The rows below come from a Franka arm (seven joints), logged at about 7 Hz.
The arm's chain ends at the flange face. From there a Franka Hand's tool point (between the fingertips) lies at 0.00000 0.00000 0.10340 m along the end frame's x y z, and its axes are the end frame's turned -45 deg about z.
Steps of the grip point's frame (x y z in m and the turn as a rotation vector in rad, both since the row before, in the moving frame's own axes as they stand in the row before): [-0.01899, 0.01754, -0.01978, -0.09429, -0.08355, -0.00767]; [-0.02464, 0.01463, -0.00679, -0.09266, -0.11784, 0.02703]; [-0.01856, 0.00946, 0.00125, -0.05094, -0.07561, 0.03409]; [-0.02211, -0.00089, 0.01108, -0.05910, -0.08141, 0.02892]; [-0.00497, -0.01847, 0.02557, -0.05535, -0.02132, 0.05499]
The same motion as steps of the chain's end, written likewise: [-0.00186, 0.01287, -0.01896, -0.12575, 0.00759, -0.00767]; [-0.00504, 0.01246, -0.00563, -0.14885, -0.01780, 0.02703]; [-0.00448, 0.01061, 0.00168, -0.08948, -0.01744, 0.03409]; [-0.01449, 0.00477, 0.01160, -0.09936, -0.01578, 0.02892]; [-0.01891, -0.01521, 0.02575, -0.05421, 0.02406, 0.05499]
